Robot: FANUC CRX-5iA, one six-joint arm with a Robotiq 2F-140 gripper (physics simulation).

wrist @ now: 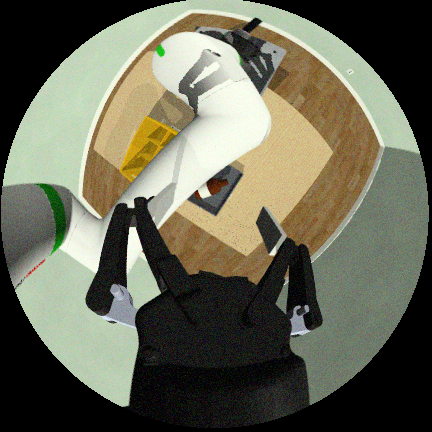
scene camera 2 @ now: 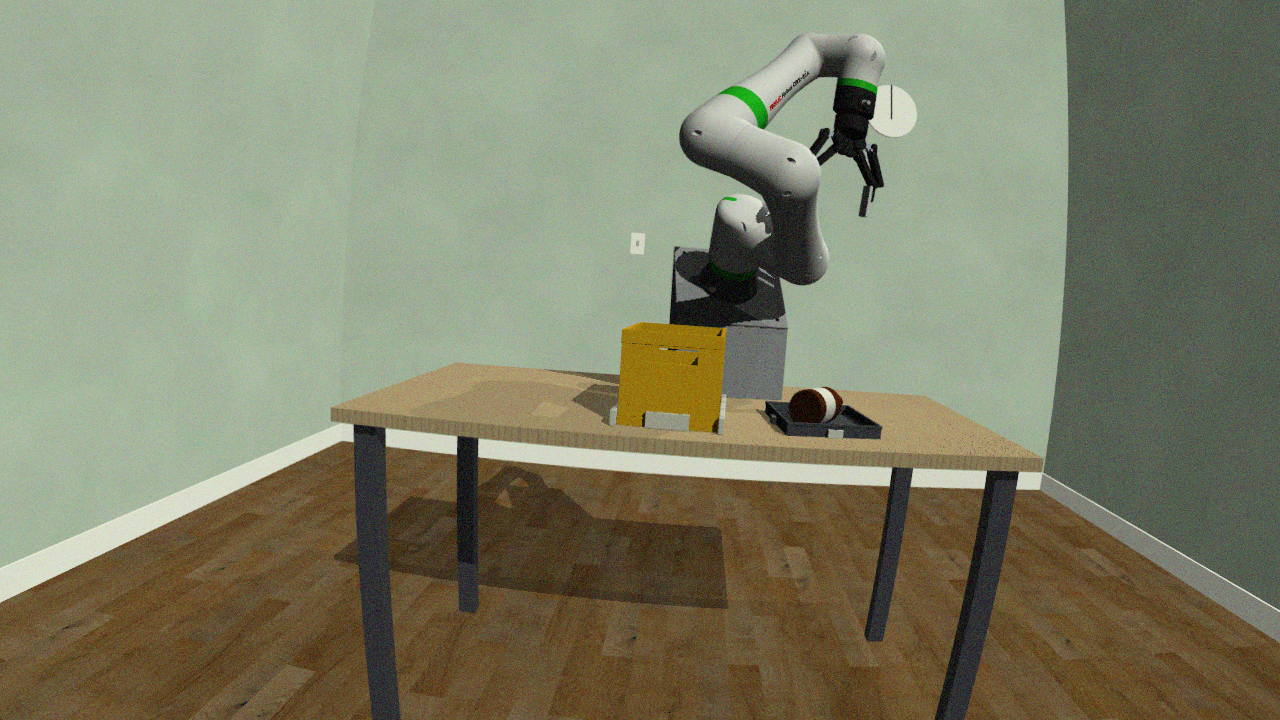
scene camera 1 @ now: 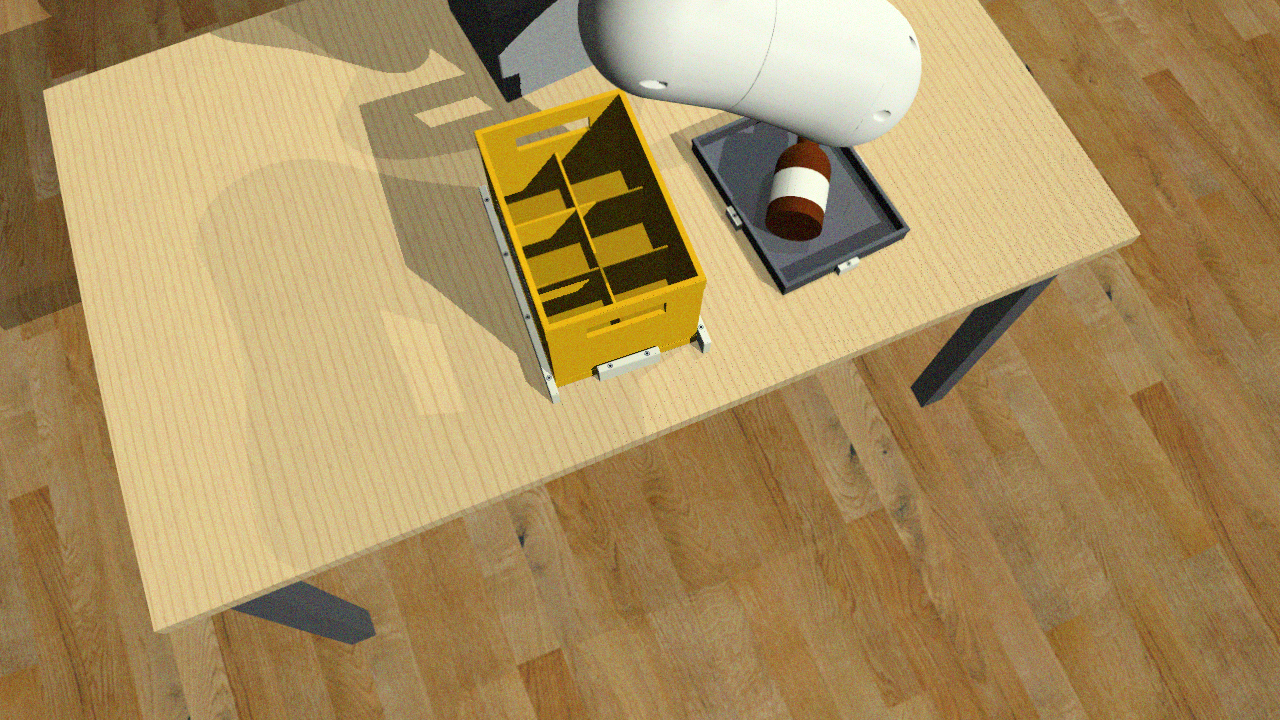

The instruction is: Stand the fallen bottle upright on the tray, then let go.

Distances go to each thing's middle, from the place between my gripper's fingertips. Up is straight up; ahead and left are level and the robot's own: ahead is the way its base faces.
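The brown bottle (scene camera 1: 797,203) is some way ahead of my hand and well below it.
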